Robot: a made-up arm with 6 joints.
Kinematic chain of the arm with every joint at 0, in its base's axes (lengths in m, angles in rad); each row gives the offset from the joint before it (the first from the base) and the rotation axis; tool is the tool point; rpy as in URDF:
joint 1: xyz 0 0 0.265 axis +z
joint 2: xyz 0 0 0 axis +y
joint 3: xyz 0.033 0 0.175 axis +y
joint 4: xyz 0.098 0 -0.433 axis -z
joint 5: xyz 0 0 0 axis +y
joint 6: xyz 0.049 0 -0.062 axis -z
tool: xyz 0 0 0 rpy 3.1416 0 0
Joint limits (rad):
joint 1: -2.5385..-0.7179
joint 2: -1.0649..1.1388
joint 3: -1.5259..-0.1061
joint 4: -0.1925..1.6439
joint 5: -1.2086..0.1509
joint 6: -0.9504..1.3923
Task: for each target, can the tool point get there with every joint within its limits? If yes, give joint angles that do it. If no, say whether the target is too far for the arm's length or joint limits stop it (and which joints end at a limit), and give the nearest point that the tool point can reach.
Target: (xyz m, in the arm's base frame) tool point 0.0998 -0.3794 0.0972
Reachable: yes | joints -1.2146 -0.0831 -0.4609 0.7476 -0.1377 1.1150
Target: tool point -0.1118 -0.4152 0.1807
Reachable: yes | joints -1.8025 -0.0427 -0.5846 0.1748 -0.7082 1.0967
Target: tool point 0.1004 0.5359 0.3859
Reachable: no: joint limits stop it (at a limit: joint 2, joint 3, joint 4) | nearest point 0.0357 0.1905 -0.0104 | short by 0.530 m
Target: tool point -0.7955 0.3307 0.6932
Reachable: no: too far | nearest point -0.3753 -0.1634 0.6329 | short by 0.651 m
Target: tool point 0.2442 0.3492 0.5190
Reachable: no: joint limits stop it (at a limit: joint 1, joint 2, joint 3, joint 5) | nearest point 0.0220 0.0700 0.8101 | short by 0.461 m
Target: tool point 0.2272 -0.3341 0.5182
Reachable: yes | joints -0.9438 -0.4240 -0.9289 0.1558 -1.0949 -0.5712
